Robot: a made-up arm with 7 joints.
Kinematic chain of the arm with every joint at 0, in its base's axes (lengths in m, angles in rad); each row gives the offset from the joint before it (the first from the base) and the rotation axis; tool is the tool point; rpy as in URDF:
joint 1: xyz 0 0 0 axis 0.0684 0.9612 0.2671
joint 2: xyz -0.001 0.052 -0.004 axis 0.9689 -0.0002 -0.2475
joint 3: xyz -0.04 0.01 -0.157 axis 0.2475 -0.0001 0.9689
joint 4: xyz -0.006 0 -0.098 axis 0.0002 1 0
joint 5: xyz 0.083 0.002 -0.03 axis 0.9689 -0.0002 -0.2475
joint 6: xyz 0.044 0 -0.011 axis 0.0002 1 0
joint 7: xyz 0.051 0 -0.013 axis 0.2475 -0.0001 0.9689
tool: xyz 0 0 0 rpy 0 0.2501 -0.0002
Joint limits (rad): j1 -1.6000..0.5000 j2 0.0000..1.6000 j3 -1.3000..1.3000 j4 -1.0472..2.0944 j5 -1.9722..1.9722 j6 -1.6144..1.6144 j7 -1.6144..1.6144
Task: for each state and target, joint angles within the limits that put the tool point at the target. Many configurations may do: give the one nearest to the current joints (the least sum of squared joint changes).
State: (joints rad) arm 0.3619 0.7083 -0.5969 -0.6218 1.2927 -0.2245 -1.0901
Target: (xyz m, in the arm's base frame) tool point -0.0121 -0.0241 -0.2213
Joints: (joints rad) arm 0.3248 0.2664 -0.8569 -0.5812 1.3026 -0.2753 -1.0901
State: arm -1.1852 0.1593 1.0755 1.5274 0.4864 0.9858 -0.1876
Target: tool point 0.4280 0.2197 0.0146
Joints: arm -1.6000 0.5910 0.7691 1.1457 0.4130 0.3927 -0.1876
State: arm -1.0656 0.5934 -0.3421 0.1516 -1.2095 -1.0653 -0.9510
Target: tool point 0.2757 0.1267 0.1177
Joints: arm -1.3993 0.7786 -0.2192 -0.1271 -1.1463 -1.0947 -0.9510
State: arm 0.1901 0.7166 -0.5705 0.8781 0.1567 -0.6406 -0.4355
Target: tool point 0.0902 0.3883 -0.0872
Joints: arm 0.3818 1.6000 -0.1637 0.6561 0.0411 -1.1471 -0.4355
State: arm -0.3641 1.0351 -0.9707 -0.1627 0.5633 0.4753 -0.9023
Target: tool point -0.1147 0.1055 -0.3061
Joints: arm 0.2976 0.7622 -1.3000 -0.1139 0.5208 0.4270 -0.9023
